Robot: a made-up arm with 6 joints. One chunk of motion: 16 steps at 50 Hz.
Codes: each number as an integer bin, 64 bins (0 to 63) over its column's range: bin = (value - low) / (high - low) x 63, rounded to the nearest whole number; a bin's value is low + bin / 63 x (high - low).
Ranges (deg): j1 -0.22..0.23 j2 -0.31..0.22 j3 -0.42..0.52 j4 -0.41..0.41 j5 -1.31..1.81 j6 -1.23..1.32
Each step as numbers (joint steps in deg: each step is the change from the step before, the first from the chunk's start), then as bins.
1 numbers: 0.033 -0.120 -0.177 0.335 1.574 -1.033
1 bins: 35 23 16 57 58 5
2 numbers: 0.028 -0.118 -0.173 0.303 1.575 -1.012
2 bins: 35 23 17 55 58 5
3 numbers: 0.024 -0.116 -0.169 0.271 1.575 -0.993
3 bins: 34 23 17 52 58 6
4 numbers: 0.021 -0.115 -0.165 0.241 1.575 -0.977
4 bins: 34 23 17 50 58 6
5 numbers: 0.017 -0.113 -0.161 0.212 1.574 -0.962
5 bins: 33 23 17 48 58 7
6 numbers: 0.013 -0.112 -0.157 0.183 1.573 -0.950
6 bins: 33 24 18 46 58 7
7 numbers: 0.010 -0.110 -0.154 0.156 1.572 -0.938
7 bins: 32 24 18 43 58 7
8 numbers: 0.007 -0.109 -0.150 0.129 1.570 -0.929
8 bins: 32 24 18 41 58 7
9 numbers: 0.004 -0.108 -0.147 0.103 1.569 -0.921
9 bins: 31 24 18 39 58 8
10 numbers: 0.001 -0.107 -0.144 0.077 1.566 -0.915
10 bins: 31 24 18 37 58 8
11 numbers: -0.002 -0.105 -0.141 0.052 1.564 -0.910
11 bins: 31 24 19 35 58 8
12 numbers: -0.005 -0.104 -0.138 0.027 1.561 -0.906
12 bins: 30 24 19 34 58 8
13 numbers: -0.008 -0.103 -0.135 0.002 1.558 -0.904
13 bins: 30 25 19 32 58 8
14 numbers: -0.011 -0.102 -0.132 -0.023 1.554 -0.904
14 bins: 29 25 19 30 58 8
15 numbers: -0.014 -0.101 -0.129 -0.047 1.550 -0.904
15 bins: 29 25 20 28 58 8
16 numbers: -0.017 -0.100 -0.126 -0.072 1.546 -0.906
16 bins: 28 25 20 26 58 8
